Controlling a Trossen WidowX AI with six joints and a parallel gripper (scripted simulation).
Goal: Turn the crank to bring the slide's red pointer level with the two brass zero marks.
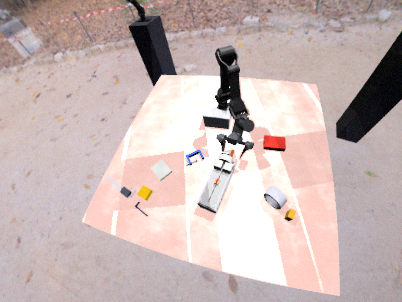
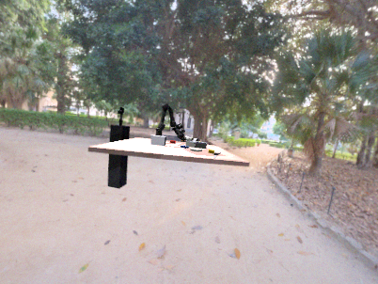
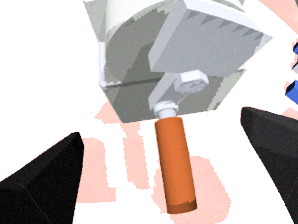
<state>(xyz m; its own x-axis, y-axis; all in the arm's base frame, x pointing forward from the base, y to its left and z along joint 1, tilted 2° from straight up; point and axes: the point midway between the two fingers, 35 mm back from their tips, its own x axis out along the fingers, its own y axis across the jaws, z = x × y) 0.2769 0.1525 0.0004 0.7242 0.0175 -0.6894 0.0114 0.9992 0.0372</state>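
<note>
Right now my gripper tip is 2 cm past the crank handle and 1 cm above it. From my gripper tip the other things lie so: white tile (18 cm ahead, 35 cm to the right, 6 cm below); then red pointer (15 cm ahead, 2 cm to the right, 2 cm above); then red block (20 cm behind, 20 cm to the left, 5 cm below).
</note>
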